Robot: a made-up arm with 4 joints.
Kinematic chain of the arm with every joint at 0, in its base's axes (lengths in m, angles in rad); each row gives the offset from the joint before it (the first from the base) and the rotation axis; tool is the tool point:
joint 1: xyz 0 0 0.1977 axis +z
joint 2: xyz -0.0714 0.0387 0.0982 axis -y
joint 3: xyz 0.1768 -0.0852 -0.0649 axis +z
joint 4: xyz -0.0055 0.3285 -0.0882 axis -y
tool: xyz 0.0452 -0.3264 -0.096
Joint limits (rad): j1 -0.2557..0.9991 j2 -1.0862..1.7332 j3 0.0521..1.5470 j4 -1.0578..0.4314
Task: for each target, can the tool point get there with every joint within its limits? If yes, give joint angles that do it. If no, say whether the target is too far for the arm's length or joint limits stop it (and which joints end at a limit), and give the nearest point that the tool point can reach.
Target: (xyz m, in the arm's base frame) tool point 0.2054 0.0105 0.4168
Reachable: yes | joints 0.3320 1.4727 0.4004 -0.6913
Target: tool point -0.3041 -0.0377 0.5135
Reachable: no: joint limits stop it (at a limit: joint 1, joint 2, joint 4) | nearest point 0.0395 0.1126 0.5213 | short by 0.375 m
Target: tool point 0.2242 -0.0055 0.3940
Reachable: yes | joints 0.0350 1.2635 1.3290 -0.0624
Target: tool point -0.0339 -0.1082 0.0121
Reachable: yes | joints 0.6102 -0.5582 0.5389 -0.8498
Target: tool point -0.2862 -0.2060 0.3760
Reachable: no: joint limits stop it (at a limit: joint 2, joint 4) | nearest point -0.1931 -0.1390 0.0869 | short by 0.311 m
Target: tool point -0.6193 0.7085 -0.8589
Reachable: no: too far | nearest point -0.1752 0.0434 -0.0060 | short by 1.169 m
